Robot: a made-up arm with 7 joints. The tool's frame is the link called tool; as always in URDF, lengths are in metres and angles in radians. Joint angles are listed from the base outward.
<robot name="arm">
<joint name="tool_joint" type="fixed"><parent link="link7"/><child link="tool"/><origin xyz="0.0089 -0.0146 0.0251" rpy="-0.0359 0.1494 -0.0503"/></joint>
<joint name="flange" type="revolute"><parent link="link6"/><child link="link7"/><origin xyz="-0.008 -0.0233 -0.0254" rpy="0 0 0"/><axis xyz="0 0 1"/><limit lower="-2.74" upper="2.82"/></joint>
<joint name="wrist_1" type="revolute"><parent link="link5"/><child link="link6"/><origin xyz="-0.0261 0.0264 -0.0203" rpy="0 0 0"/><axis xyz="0 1 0"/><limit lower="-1.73" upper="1.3"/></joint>
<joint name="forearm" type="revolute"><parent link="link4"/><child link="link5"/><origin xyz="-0.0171 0.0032 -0.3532" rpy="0 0 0"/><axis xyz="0 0 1"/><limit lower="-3.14" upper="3.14"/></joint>
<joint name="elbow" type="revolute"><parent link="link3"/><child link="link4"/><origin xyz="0.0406 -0.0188 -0.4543" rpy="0 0 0"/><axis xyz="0 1 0"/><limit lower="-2.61" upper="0.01"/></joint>
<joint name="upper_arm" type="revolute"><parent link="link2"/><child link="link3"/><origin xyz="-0.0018 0.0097 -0.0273" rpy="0 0 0"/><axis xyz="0 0 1"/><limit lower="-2.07" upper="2.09"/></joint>
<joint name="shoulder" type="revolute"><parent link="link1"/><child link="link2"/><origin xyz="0.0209 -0.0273 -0.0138" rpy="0 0 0"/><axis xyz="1 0 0"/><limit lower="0.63" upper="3.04"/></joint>
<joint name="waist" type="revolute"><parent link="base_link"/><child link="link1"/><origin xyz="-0.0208 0.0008 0.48" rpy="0 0 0"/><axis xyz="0 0.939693 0.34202"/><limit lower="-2.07" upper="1.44"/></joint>
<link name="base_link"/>
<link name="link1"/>
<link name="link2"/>
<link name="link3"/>
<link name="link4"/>
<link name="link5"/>
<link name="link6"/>
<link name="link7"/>
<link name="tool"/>
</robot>
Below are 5 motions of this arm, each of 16 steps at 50 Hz.
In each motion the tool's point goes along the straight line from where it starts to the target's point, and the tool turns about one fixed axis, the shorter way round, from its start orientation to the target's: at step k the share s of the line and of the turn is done. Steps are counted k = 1, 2, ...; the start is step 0. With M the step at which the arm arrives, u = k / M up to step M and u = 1 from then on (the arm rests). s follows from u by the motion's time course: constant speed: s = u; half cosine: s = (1 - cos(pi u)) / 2; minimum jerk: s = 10 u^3 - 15 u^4 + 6 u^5.
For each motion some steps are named. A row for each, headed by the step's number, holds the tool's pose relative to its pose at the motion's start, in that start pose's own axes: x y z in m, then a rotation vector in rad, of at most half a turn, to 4 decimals.
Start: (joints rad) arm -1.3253 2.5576 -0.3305 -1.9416 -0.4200 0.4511 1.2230
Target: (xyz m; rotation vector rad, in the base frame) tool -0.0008 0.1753 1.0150 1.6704 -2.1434 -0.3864
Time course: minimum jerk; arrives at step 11
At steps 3, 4, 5, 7, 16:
3: 0.0003 -0.0034 -0.0049 -0.0113 0.0118 0.0292
4: 0.0007 -0.0068 -0.0098 -0.0226 0.0236 0.0581
5: 0.0011 -0.0111 -0.0159 -0.0365 0.0381 0.0939
7: 0.0020 -0.0198 -0.0284 -0.0653 0.0682 0.1681
16: 0.0027 -0.0266 -0.0382 -0.0879 0.0917 0.2261

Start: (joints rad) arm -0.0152 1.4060 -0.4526 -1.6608 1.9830 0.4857 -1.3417
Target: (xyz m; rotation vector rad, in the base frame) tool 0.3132 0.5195 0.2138 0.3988 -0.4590 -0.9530
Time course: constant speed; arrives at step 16
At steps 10, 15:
10: -0.0727 0.0385 0.0499 0.1328 0.2266 -0.0121
15: -0.1090 0.0577 0.0748 0.1993 0.3399 -0.0182

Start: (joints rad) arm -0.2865 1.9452 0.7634 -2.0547 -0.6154 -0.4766 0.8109
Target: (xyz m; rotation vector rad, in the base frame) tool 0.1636 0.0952 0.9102 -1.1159 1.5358 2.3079
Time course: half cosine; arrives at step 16
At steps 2, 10, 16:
2: 0.0019 0.0016 -0.0014 -0.0059 -0.0150 0.0033
10: 0.0338 0.0287 -0.0247 -0.1070 -0.2721 0.0597
16: 0.0489 0.0415 -0.0357 -0.1547 -0.3936 0.0864

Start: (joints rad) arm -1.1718 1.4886 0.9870 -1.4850 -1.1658 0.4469 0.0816
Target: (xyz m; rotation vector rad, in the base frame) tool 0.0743 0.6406 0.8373 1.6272 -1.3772 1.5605
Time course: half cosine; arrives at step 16
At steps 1, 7, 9, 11, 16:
1: -0.0014 -0.0012 0.0002 -0.0026 0.0040 0.0013
7: -0.0586 -0.0513 0.0092 -0.1092 0.1694 0.0562
9: -0.0869 -0.0761 0.0136 -0.1622 0.2515 0.0835
11: -0.1132 -0.0991 0.0177 -0.2111 0.3274 0.1087
16: -0.1455 -0.1274 0.0228 -0.2714 0.4209 0.1397

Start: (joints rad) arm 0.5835 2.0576 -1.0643 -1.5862 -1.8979 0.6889 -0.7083
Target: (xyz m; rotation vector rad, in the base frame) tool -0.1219 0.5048 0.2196 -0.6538 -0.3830 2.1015
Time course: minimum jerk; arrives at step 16
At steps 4, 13, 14, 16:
4: -0.0047 0.0205 0.0007 -0.0001 -0.0036 0.0367
13: -0.0431 0.1879 0.0068 -0.0012 -0.0332 0.3371
14: -0.0446 0.1944 0.0070 -0.0012 -0.0343 0.3487
16: -0.0453 0.1976 0.0071 -0.0012 -0.0349 0.3544

